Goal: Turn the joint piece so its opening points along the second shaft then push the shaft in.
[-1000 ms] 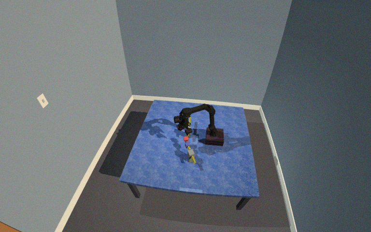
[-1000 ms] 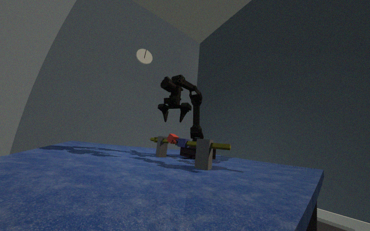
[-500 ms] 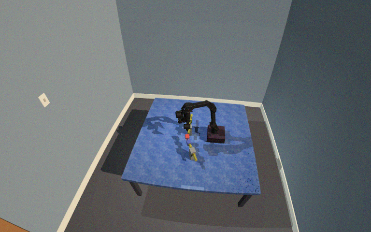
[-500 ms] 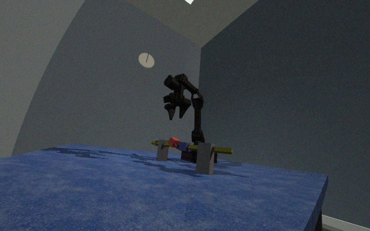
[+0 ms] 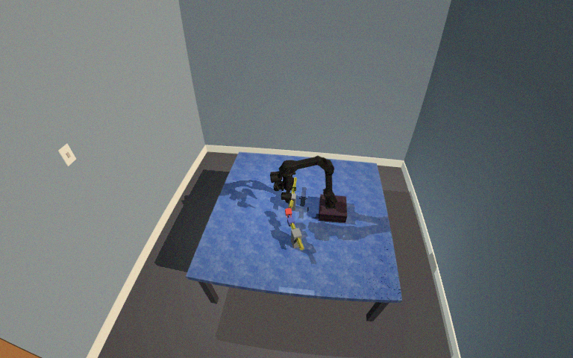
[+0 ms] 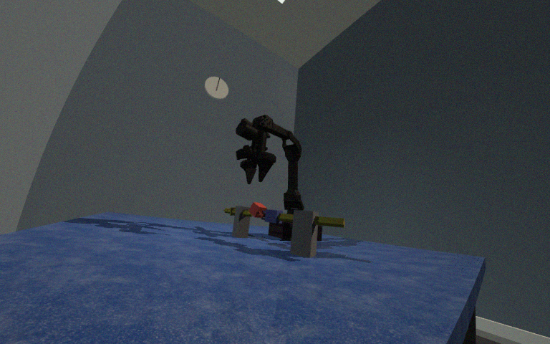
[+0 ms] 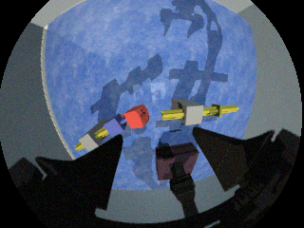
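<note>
My gripper tip is now 10 cm above the red joint piece and 4 cm to the right of it.
</note>
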